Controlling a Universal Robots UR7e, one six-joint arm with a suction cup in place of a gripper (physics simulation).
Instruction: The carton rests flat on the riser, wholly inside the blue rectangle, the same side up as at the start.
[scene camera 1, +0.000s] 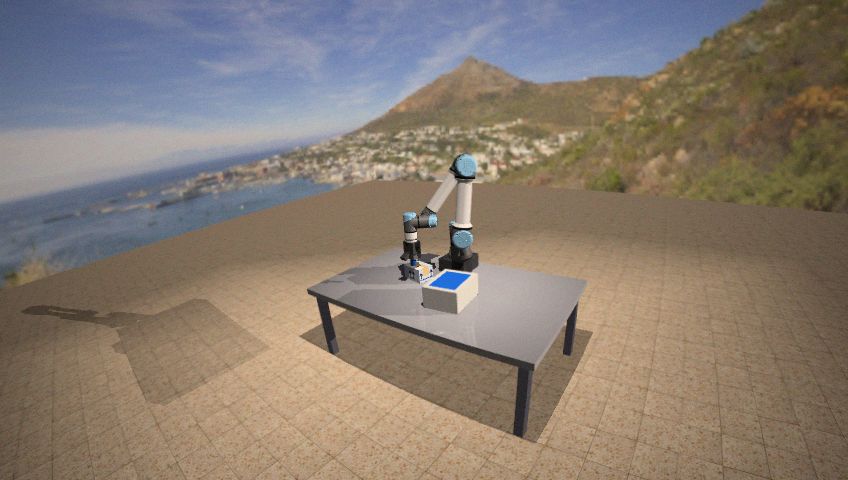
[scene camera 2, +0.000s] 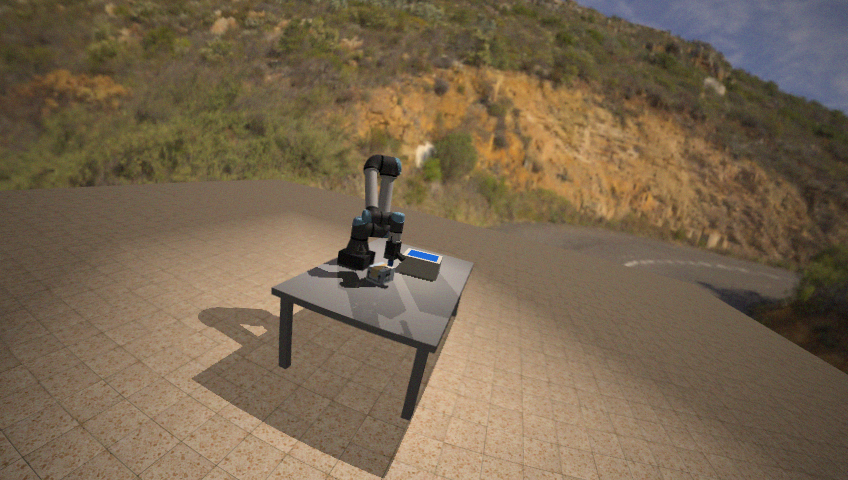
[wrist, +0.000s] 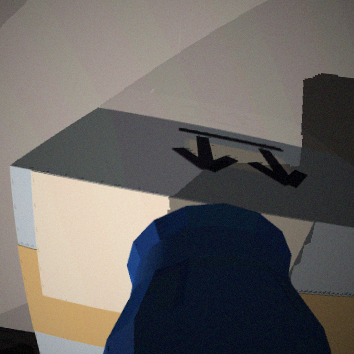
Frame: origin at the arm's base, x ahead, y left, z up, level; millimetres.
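Seen in the pictures: hand, its tool point: (scene camera 1: 413, 264) (scene camera 2: 390, 265) (wrist: 209, 274); arm's base, origin of its link: (scene camera 1: 460, 255) (scene camera 2: 357, 250).
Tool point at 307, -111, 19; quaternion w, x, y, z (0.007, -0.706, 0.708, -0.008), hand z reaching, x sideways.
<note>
Pixels of each thing's middle, then the offset from my tool point to it, as dx, dy, dz. "spot": a spot on its surface instead. Level surfaces: height alone.
- carton, middle of its body: (wrist: 210, 255) (scene camera 2: 380, 273) (scene camera 1: 418, 271) -47, -11, -62
- grey table, height of its surface: dz -105
- riser, middle of its body: (scene camera 1: 451, 290) (scene camera 2: 421, 263) +69, +353, -45
- pale block with a blue rectangle, a spot on its surface: (scene camera 1: 450, 280) (scene camera 2: 424, 255) spot: +73, +357, +15
The carton (scene camera 1: 421, 271) (scene camera 2: 379, 274) (wrist: 98, 225) stands on the grey table (scene camera 1: 522, 322) (scene camera 2: 391, 307), left of the riser (scene camera 1: 449, 300) (scene camera 2: 419, 270). Its top face is cream and tan with pale blue bands. One grey side bears two black arrows. The riser is a pale block with a blue rectangle (scene camera 1: 450, 280) (scene camera 2: 423, 255) on top, and nothing lies on it. My suction cup (scene camera 1: 412, 257) (scene camera 2: 392, 259) (wrist: 214, 281) is dark blue and hangs very close over the carton's top face. I cannot tell whether it touches. It holds nothing.
The arm's black base (scene camera 1: 458, 261) (scene camera 2: 354, 257) stands at the table's back edge, just behind the riser and the carton. A dark block (wrist: 328, 112) shows at the upper right of the wrist view, beyond the carton.
</note>
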